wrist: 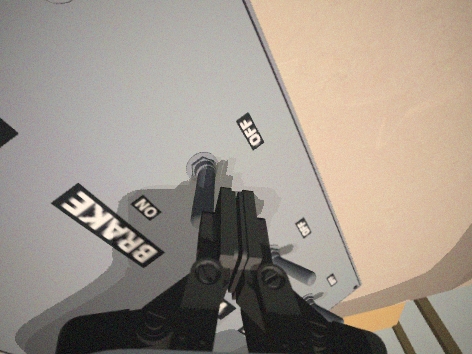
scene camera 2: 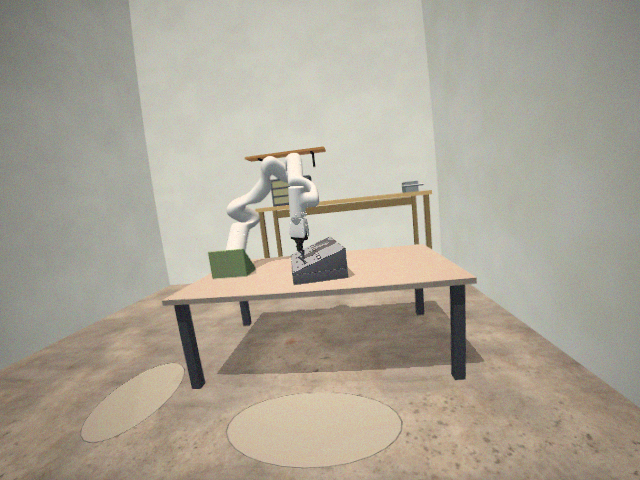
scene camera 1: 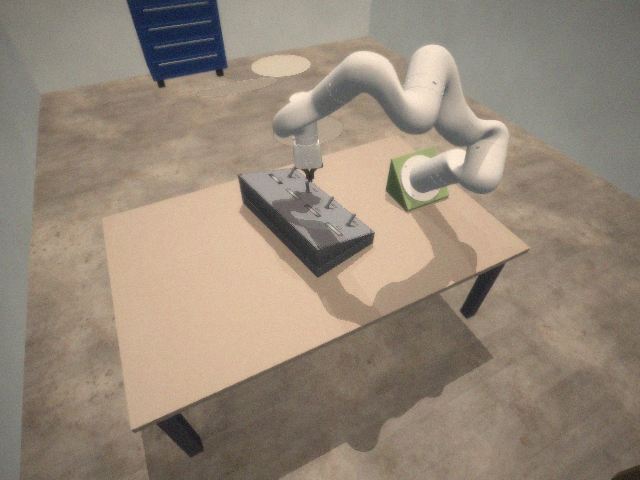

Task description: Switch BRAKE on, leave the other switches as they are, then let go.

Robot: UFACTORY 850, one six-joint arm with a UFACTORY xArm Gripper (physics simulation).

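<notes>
The dark grey switch box (scene camera 1: 258, 184) (scene camera 2: 320, 270) (wrist: 125, 90) has a sloped top with a row of toggle levers. The BRAKE lever (scene camera 1: 307, 187) (wrist: 203, 192) stands between its ON label (wrist: 146, 207) and OFF label (wrist: 250, 131); the BRAKE plate (wrist: 107, 225) is beside the ON label. This lever leans less to the OFF side than its neighbours; its exact setting is hard to tell. My gripper (scene camera 1: 309, 180) (scene camera 2: 300, 252) (wrist: 230, 208) is shut and empty. Its fingertips are right beside the lever on the OFF side and overlap its tip in the wrist view; contact is unclear.
Neighbouring levers (scene camera 1: 329, 202) (scene camera 1: 351, 220) (wrist: 295, 268) lean to the OFF side; another lever (scene camera 1: 292, 172) is at the box's far end. The green wedge base (scene camera 1: 395, 181) (scene camera 2: 227, 263) carries the arm on the table (scene camera 1: 206, 310) (scene camera 2: 403, 266).
</notes>
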